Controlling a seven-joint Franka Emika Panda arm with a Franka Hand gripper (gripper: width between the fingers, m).
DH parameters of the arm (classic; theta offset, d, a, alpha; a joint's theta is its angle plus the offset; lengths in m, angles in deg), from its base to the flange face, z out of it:
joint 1: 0 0.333 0 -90
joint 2: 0 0 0 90
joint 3: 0 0.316 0.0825 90
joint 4: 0 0 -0.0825 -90
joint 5: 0 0.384 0 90
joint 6: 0 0 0.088 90
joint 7: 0 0.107 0 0
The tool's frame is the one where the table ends.
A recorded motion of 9 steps. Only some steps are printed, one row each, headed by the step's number.
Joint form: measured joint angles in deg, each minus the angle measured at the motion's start. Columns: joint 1, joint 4, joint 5, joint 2, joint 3, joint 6, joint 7.
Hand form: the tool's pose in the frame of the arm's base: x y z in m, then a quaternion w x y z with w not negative. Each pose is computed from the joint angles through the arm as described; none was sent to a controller.
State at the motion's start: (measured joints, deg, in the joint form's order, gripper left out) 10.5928 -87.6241 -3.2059 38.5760 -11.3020 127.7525 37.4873
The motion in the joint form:
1: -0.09 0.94 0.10 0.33 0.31 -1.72 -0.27
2: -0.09 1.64 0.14 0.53 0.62 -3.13 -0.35
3: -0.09 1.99 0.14 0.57 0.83 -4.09 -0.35
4: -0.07 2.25 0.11 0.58 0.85 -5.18 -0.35
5: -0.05 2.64 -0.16 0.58 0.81 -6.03 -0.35
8: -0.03 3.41 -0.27 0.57 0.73 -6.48 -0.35
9: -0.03 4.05 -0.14 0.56 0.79 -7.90 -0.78
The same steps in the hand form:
1: 0.7123 0.0144 0.2715 0.07475 0.95446 -0.28675 0.03443
2: 0.7125 0.0178 0.2720 0.07606 0.95517 -0.28490 0.02642
3: 0.7122 0.0200 0.2726 0.07711 0.95548 -0.28405 0.02077
4: 0.7112 0.0203 0.2728 0.07985 0.95532 -0.28423 0.01400
5: 0.7114 0.0201 0.2747 0.08342 0.95528 -0.28349 0.01099
8: 0.7139 0.0201 0.2803 0.08377 0.95522 -0.28345 0.01418
9: 0.7139 0.0209 0.2833 0.08508 0.95595 -0.28084 0.00725

